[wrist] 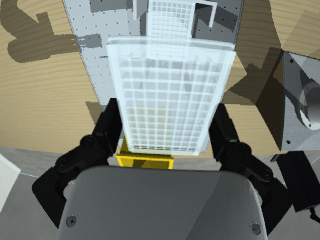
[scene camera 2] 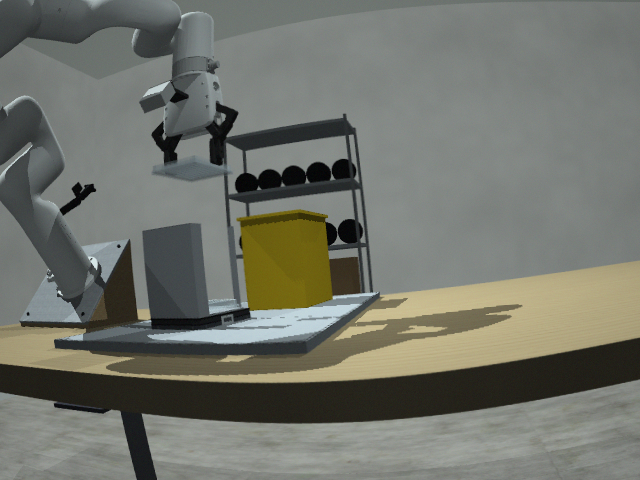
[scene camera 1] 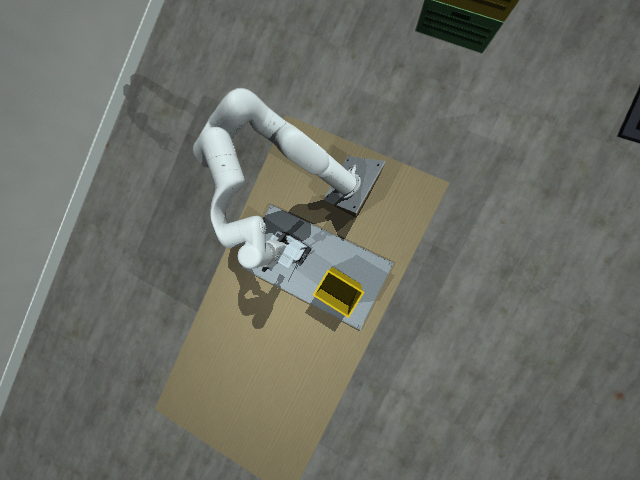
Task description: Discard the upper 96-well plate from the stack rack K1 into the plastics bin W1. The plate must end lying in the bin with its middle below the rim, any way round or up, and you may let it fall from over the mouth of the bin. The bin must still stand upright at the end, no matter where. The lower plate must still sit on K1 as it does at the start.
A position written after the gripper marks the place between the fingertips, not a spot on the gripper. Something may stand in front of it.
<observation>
In view: the gripper [scene camera 2: 193, 169] and a yellow plastics bin W1 [scene camera 2: 286, 262].
The yellow plastics bin W1 shows as well in scene camera 1 [scene camera 1: 337, 290]. The gripper is seen too in the wrist view [wrist: 166, 112].
</observation>
